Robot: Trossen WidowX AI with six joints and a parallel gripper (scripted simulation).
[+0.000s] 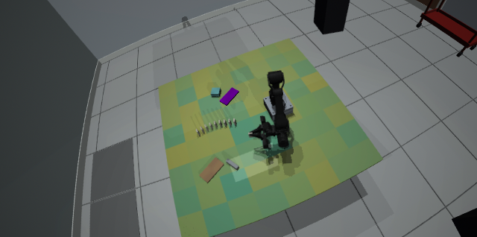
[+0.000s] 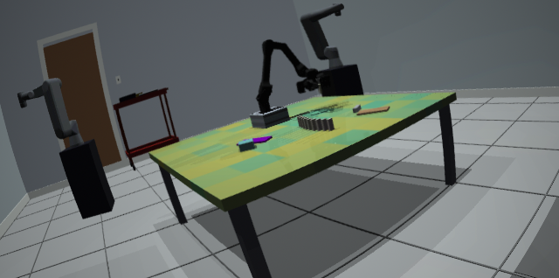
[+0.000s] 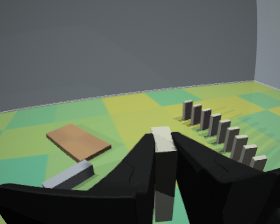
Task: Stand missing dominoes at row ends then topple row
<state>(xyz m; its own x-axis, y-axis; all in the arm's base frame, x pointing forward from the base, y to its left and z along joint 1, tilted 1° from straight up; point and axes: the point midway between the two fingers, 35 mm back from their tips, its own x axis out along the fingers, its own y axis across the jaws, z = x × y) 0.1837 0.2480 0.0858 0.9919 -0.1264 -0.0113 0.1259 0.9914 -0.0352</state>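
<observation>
Right now the grey piece is 150 mm below my gripper tip, 150 mm ahead of it and 110 mm to the left of it. Also, from my gripper tip: teal block: 490 mm to the right, 200 mm ahead, 140 mm below; then flat purple piece: 430 mm to the right, 150 mm below, 100 mm ahead; then flat brown board: 280 mm ahead, 150 mm below, 120 mm to the left.
</observation>
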